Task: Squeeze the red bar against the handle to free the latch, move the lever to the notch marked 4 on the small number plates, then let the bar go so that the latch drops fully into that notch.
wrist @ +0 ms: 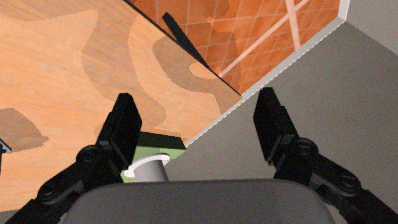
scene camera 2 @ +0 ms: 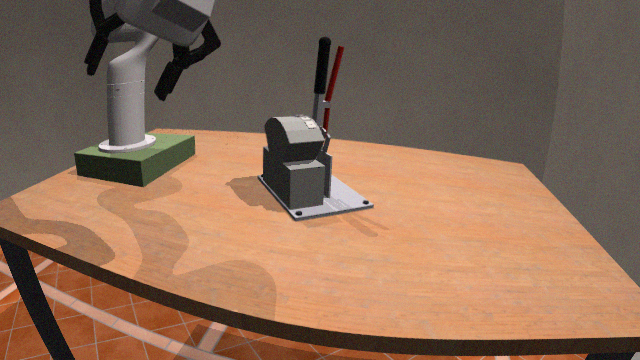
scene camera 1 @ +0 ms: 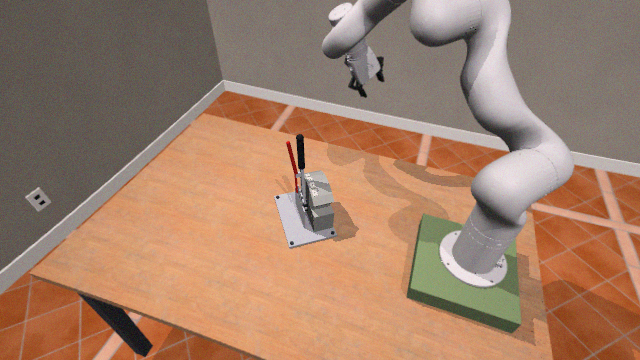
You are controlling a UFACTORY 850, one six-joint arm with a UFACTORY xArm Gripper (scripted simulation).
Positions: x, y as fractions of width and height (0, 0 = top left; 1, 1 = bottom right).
Labels:
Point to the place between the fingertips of the gripper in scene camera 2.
0.20, 0.24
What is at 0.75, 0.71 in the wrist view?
The gripper.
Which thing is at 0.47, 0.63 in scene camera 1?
A grey lever box.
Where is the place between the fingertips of the gripper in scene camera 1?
0.58, 0.25

